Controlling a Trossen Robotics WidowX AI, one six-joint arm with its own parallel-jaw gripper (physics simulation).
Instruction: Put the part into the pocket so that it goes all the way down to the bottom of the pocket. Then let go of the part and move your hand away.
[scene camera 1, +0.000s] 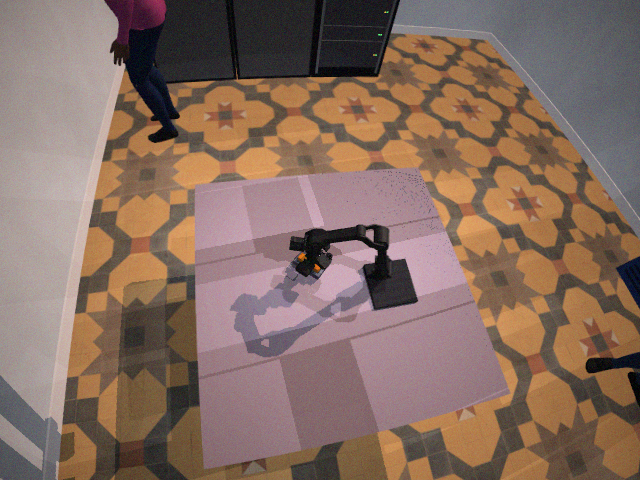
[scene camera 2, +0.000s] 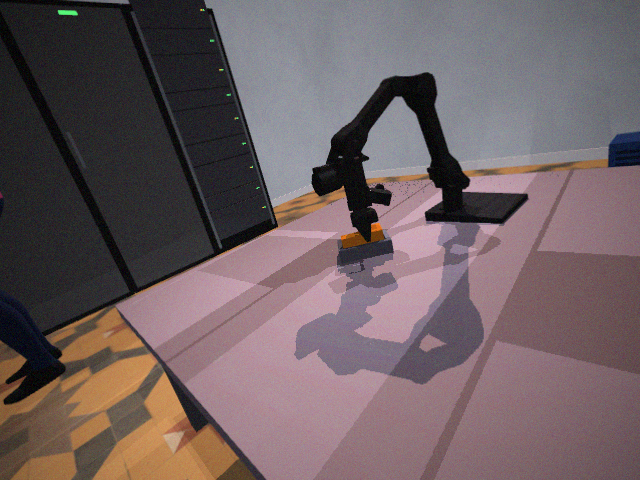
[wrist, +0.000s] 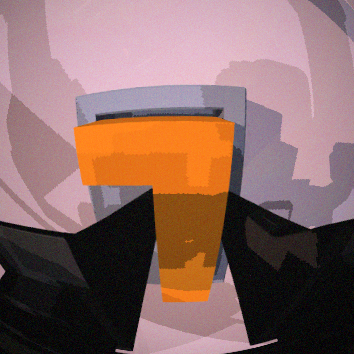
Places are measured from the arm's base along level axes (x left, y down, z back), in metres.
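Where they show: gripper, fingertip midpoint: (scene camera 1: 312, 265) (scene camera 2: 368, 239) (wrist: 186, 195); arm's base, link origin: (scene camera 1: 380, 273) (scene camera 2: 452, 206).
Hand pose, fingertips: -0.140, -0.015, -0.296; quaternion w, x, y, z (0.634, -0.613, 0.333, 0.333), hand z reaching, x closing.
Each offset is from my fingertips to the top centre of the thing, as dx, dy, dz. Level surfaces: height alone.
An orange L-shaped part @[-0.020, -0.024, +0.005] (scene camera 1: 302, 256) (scene camera 2: 361, 237) (wrist: 155, 155) is held between the black fingers of my gripper (scene camera 1: 314, 262) (scene camera 2: 366, 235) (wrist: 186, 195). The fingers are shut on its long leg, and its short leg points left in the wrist view. The part is over the grey block @[-0.019, +0.003, +0.004] (scene camera 2: 365, 252) (wrist: 150, 95) and stands up above its rim. A dark strip of the pocket (wrist: 160, 114) shows past the part's far edge in the wrist view. The part hides most of the pocket, so whether its lower side is inside, and how deep, I cannot tell.
The block stands on the pink table top @[dy +0.039] (scene camera 1: 248, 413) (scene camera 2: 268, 413). The black arm base (scene camera 1: 392, 291) (scene camera 2: 485, 205) stands to the right of the block in both scene views. Dark cabinets (scene camera 1: 273, 38) (scene camera 2: 77, 155) and a person (scene camera 1: 147, 67) stand beyond the table.
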